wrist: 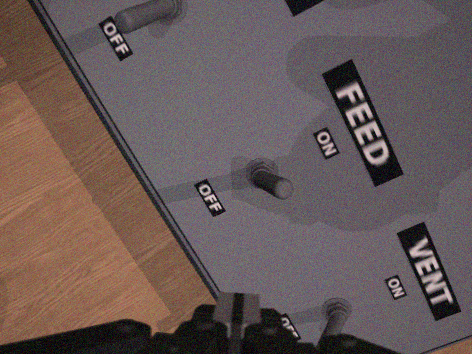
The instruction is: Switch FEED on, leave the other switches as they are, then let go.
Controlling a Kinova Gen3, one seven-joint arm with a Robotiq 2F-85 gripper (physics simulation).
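Frame: origin at the arm's base, x ahead, y left, z up, level; metres.
Seen in the pictures: gripper, between the fingertips: [237, 321].
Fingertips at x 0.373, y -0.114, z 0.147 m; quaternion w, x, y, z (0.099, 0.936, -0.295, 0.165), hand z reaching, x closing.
Note:
Offsets run from my fingertips to a thing's top centre. "spot": to the spot under its first point.
The FEED switch lever @[spot: 0.065 m ahead, 0.002 m left, 0.096 m down] [272, 182] stands out from the grey panel [150, 120] between its OFF label @[spot: 0.040 m ahead, 0.004 m right, 0.157 m down] [210, 198] and its ON label @[spot: 0.115 m ahead, 0.004 m right, 0.115 m down] [326, 143]. Its tip leans away from OFF, towards the ON side and the lower right of the view. The FEED name plate [362, 123] lies beyond the ON label. My gripper [237, 321] is shut and empty at the bottom of the wrist view, apart from the FEED lever in the picture.
Another lever @[0.056 m ahead, 0.116 m left, 0.102 m down] [147, 15] at the top left points towards its OFF label [115, 39]. The VENT lever @[0.056 m ahead, 0.124 m right, 0.102 m down] [336, 317] is at the lower right, partly hidden by the gripper, near the VENT plate @[spot: 0.137 m ahead, 0.121 m right, 0.102 m down] [429, 271]. Wood [60, 200] shows beyond the panel's left edge.

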